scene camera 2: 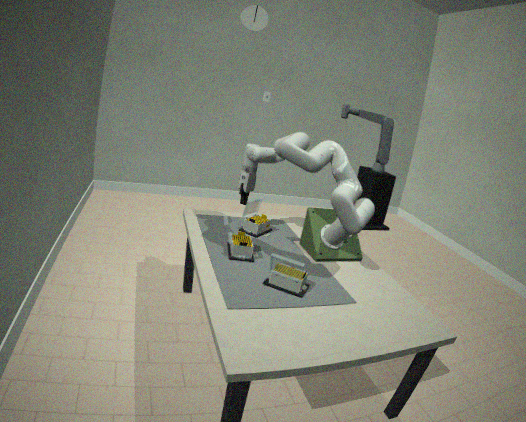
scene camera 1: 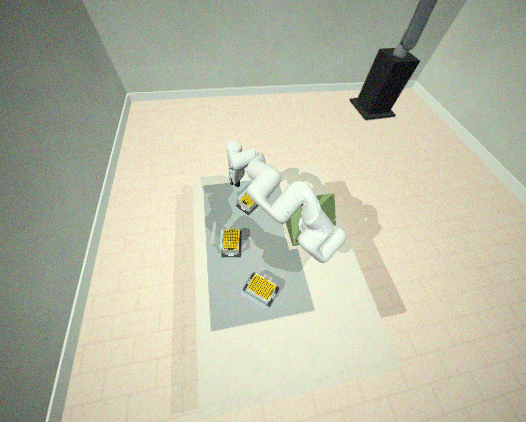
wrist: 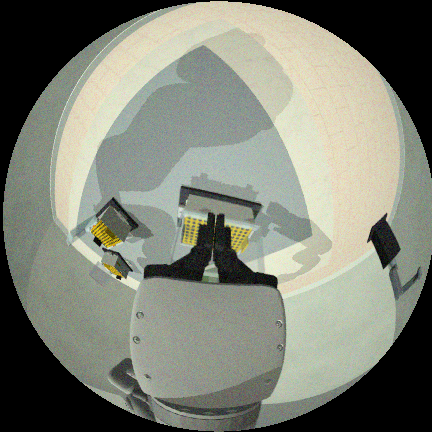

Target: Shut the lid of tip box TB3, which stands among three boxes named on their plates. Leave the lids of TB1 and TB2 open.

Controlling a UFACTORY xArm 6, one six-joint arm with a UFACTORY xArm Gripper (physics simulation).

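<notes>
Three white tip boxes with yellow racks stand on dark bases; their nameplates are unreadable, so I cannot tell which is TB3. The far box has its see-through lid standing open. The middle box has its clear lid open on the left. The near box has its lid open. My gripper is shut and empty, above and beside the far box. In the wrist view its fingers hide part of that rack.
The boxes stand on a grey mat on a pale table. My arm's green base is right of the far box. A black pedestal with a grey arm stands beyond the table.
</notes>
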